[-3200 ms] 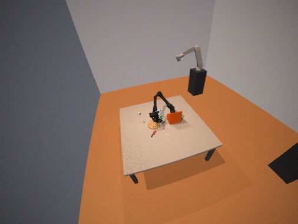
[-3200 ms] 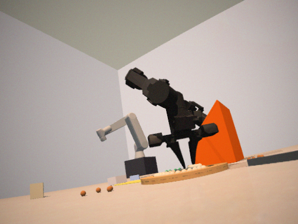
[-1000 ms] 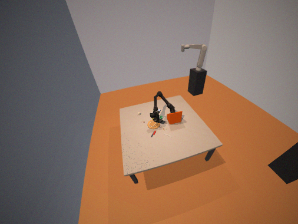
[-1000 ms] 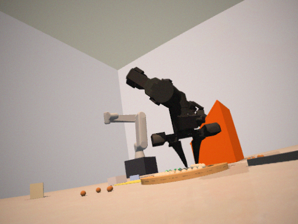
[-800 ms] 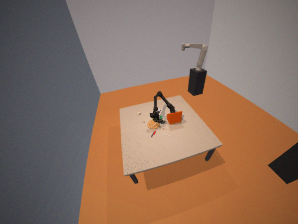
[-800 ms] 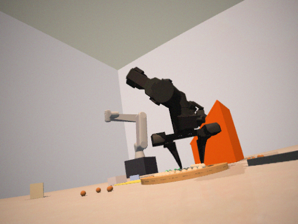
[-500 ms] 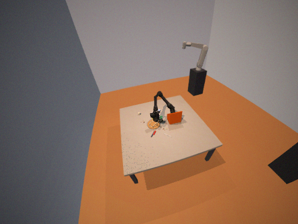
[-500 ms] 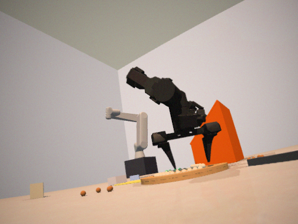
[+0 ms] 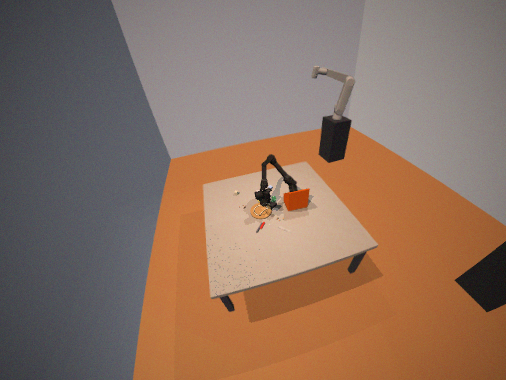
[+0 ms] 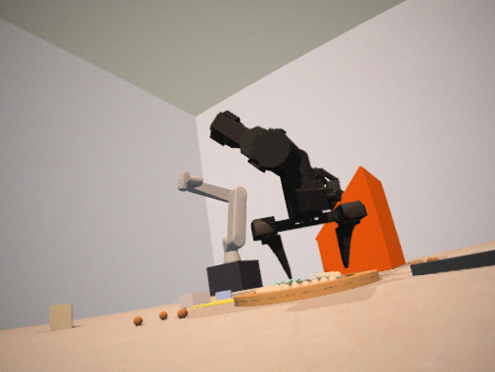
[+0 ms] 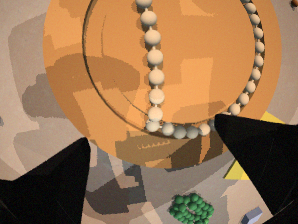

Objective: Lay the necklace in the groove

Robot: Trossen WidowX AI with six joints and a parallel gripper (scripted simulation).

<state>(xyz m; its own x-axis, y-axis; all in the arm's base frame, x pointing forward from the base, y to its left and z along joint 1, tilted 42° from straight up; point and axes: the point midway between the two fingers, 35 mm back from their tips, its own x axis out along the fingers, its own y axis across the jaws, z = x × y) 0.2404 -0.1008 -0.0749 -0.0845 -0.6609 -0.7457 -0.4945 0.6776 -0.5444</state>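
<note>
The round wooden bead board is 7 cm ahead of my gripper tip and 1 cm below it. Also, from my gripper tip: tan cube: 33 cm to the right, 23 cm ahead; then yellow flat piece: 17 cm to the right, 2 cm below, 1 cm ahead; then red-handled tool: 18 cm to the left, 12 cm ahead, 2 cm below.
</note>
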